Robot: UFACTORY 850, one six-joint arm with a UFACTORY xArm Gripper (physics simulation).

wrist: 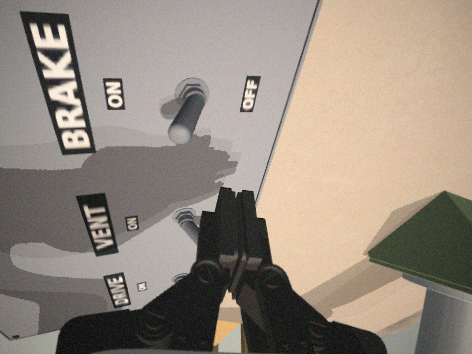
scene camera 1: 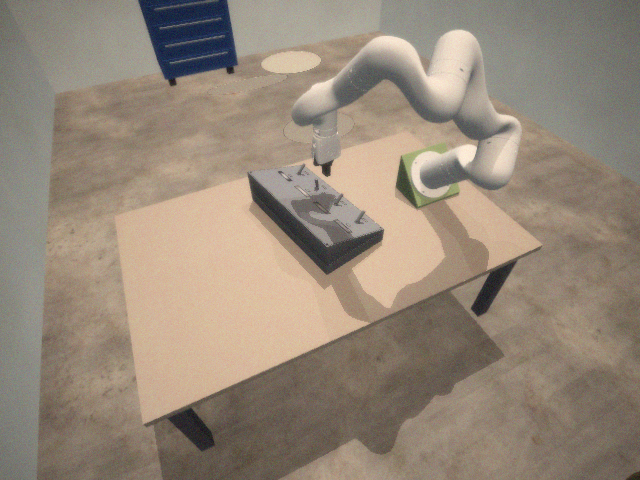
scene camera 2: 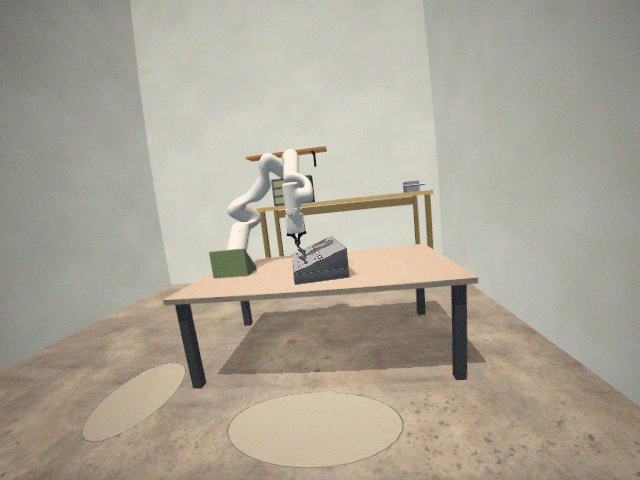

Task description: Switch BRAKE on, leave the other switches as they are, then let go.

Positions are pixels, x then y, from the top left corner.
Labels:
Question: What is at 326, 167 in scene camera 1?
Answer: My gripper.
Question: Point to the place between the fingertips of my gripper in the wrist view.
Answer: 230, 208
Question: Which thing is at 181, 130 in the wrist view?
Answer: A brake lever.

